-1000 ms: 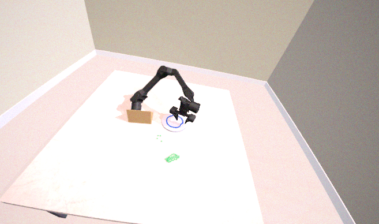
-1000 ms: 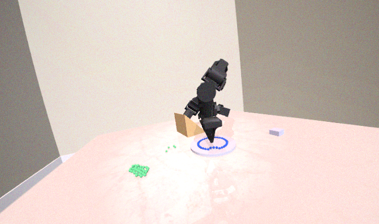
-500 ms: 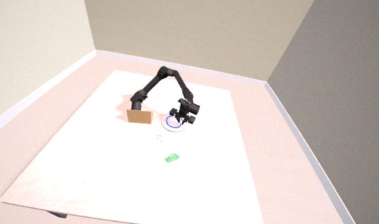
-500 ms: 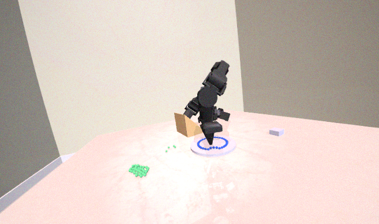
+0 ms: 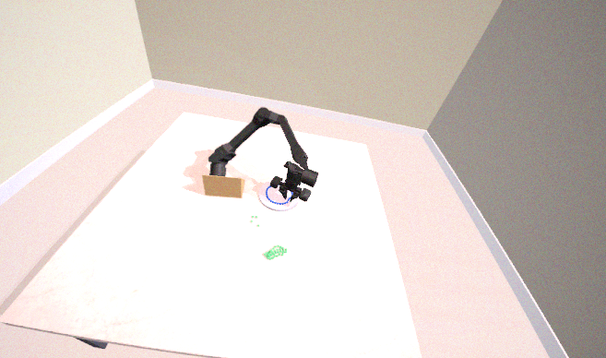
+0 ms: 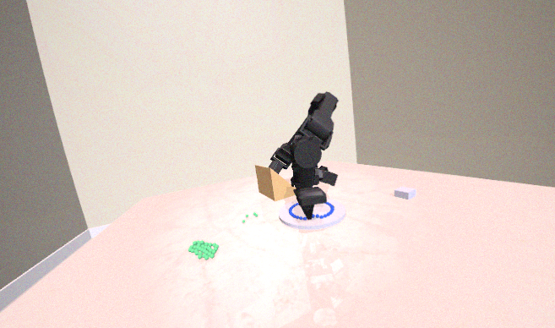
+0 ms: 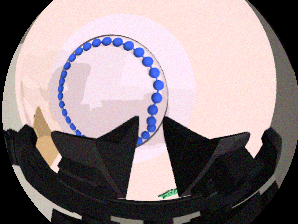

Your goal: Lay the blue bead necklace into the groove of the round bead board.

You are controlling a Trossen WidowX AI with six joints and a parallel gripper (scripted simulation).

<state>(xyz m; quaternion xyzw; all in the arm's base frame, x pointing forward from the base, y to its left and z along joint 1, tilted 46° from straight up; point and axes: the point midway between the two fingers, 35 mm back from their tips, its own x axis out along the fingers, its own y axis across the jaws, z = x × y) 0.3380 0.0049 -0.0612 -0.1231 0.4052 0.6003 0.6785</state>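
Right now my gripper tip is 40 mm past the round white bead board, 40 mm to the right of it and 10 mm above it. Also, from my gripper tip: small grey block 60 mm ahead, 330 mm to the left.
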